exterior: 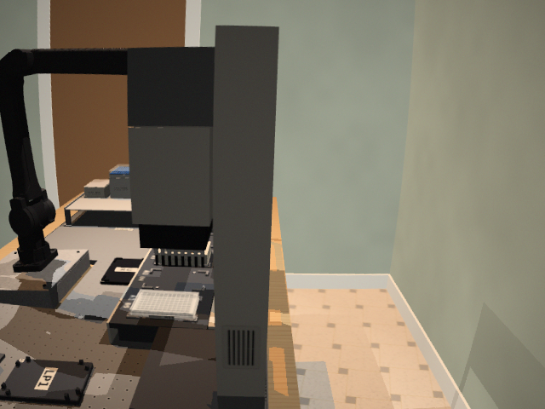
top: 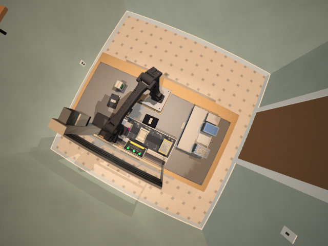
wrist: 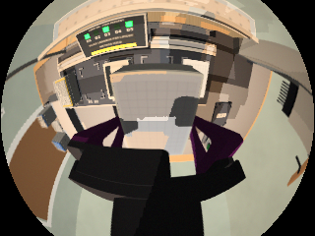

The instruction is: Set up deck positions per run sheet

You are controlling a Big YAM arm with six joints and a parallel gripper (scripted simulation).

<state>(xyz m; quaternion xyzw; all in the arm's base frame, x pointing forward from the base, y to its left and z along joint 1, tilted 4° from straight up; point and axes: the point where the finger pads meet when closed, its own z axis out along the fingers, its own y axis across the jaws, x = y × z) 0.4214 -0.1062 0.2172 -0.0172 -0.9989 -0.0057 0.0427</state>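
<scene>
Now: the pale block 1 cm below my hand. Also, from my hand: pipetting head: 7 cm ahead, 35 cm to the right, 10 cm above; then cream reservoir: 12 cm to the left, 22 cm below; then regrip nest: 16 cm behind, 13 cm to the left, 28 cm below.
</scene>
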